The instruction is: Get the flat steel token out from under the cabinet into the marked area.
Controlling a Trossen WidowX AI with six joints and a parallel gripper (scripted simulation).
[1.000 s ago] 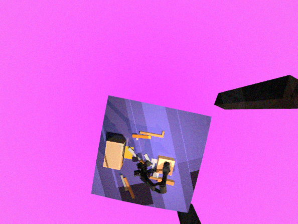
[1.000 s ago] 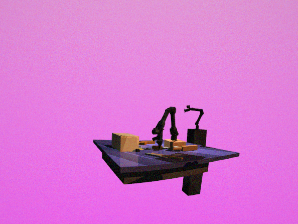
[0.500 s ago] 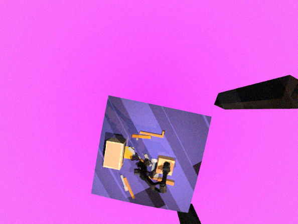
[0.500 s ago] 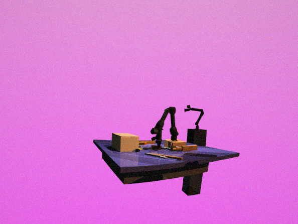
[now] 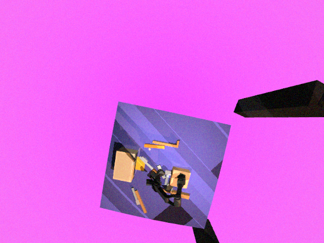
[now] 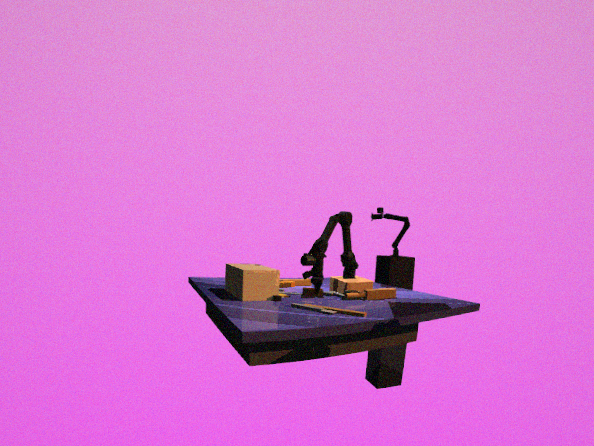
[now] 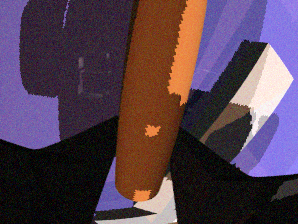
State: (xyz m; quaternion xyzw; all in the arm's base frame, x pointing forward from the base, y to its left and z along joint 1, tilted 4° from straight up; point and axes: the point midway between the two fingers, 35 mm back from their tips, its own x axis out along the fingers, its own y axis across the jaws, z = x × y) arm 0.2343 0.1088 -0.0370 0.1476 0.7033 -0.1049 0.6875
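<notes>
My gripper tip is 40 mm to the left of the grey bar and 30 mm past it. The rest, counted from my gripper tip: small white piece 200 mm ahead, 100 mm to the right; orange block 250 mm behind, 130 mm to the left, 10 mm above; orange bar 280 mm to the right, 160 mm ahead, 10 mm above.
</notes>
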